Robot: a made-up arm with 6 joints. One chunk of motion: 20 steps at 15 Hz.
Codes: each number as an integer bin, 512 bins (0 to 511) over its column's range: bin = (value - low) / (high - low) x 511, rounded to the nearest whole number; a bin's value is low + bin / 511 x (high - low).
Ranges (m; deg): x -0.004..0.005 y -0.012..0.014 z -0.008..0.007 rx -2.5..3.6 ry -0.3..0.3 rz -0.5..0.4
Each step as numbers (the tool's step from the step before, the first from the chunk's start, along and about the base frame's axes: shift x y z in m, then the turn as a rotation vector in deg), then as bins.
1 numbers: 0.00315 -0.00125 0.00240 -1.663 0.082 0.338
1 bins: 406 211 354 70 325 476
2 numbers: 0.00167 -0.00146 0.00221 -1.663 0.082 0.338
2 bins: 322 207 348 70 325 476
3 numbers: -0.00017 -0.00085 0.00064 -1.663 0.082 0.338
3 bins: 217 219 294 70 325 476
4 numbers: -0.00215 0.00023 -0.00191 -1.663 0.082 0.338
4 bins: 105 240 207 70 325 476
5 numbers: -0.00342 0.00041 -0.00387 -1.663 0.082 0.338
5 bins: 33 244 141 70 325 476
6 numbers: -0.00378 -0.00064 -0.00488 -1.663 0.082 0.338
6 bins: 12 223 106 70 325 476
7 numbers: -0.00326 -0.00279 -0.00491 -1.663 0.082 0.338
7 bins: 42 181 105 70 325 476
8 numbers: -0.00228 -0.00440 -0.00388 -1.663 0.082 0.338
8 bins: 98 149 140 70 325 476
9 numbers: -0.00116 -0.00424 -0.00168 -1.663 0.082 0.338
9 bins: 161 153 215 70 325 476
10 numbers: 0.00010 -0.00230 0.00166 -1.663 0.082 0.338
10 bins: 233 191 329 70 325 476
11 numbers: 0.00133 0.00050 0.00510 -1.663 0.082 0.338
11 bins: 303 246 446 70 325 476
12 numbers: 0.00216 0.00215 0.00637 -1.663 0.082 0.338
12 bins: 350 278 490 70 325 476
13 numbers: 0.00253 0.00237 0.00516 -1.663 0.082 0.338
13 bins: 371 282 448 70 325 476
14 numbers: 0.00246 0.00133 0.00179 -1.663 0.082 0.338
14 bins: 367 262 334 70 325 476
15 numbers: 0.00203 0.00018 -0.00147 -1.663 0.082 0.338
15 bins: 342 239 222 70 325 476
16 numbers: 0.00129 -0.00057 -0.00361 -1.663 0.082 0.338
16 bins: 300 225 150 70 325 476
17 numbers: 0.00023 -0.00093 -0.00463 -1.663 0.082 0.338
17 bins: 240 218 115 70 325 476
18 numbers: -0.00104 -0.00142 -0.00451 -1.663 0.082 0.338
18 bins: 168 208 119 70 325 476
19 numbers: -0.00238 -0.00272 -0.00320 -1.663 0.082 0.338
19 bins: 92 182 164 70 325 476
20 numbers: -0.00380 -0.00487 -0.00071 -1.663 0.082 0.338
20 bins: 11 140 248 70 325 476
